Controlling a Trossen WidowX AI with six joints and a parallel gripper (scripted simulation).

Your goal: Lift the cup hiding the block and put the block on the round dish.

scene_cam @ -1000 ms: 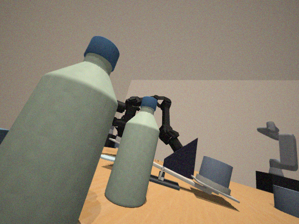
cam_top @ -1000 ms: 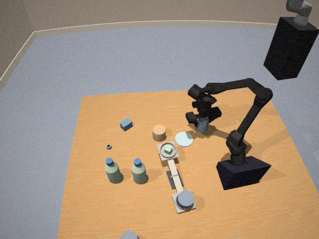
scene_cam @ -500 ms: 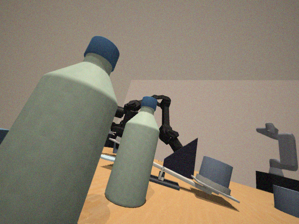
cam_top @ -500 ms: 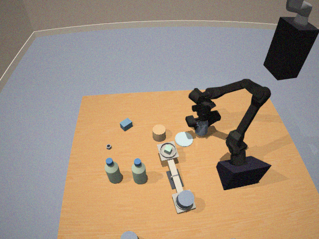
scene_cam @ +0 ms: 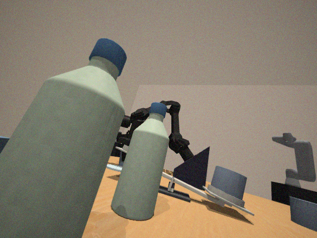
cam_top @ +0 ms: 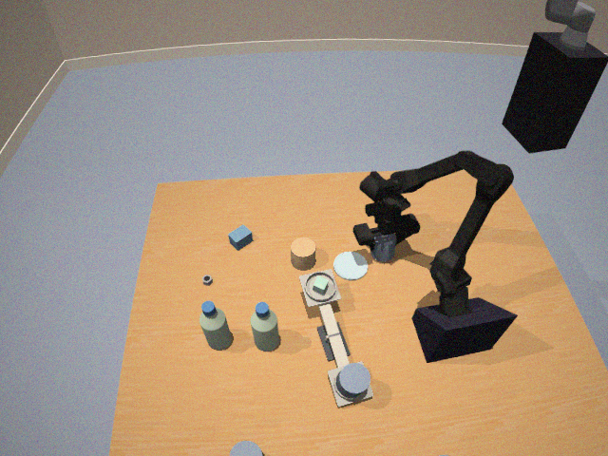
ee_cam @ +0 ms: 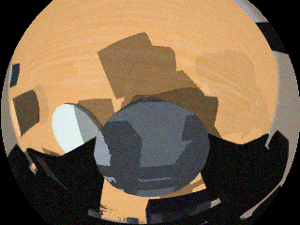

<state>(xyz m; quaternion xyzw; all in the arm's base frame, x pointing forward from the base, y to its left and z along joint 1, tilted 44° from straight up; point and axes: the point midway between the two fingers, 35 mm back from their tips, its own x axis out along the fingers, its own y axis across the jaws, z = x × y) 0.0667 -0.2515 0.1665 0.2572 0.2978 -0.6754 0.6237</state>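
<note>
The pale green block lies 230 mm ahead of my gripper tip, 120 mm to the left of it and 60 mm above it. Also, from my gripper tip: blue block: 400 mm ahead, 140 mm to the right, 10 mm below; tan cylinder: 220 mm ahead, 40 mm to the right, 10 mm above; pale blue round dish: 110 mm ahead, 20 mm to the left, 20 mm below.
</note>
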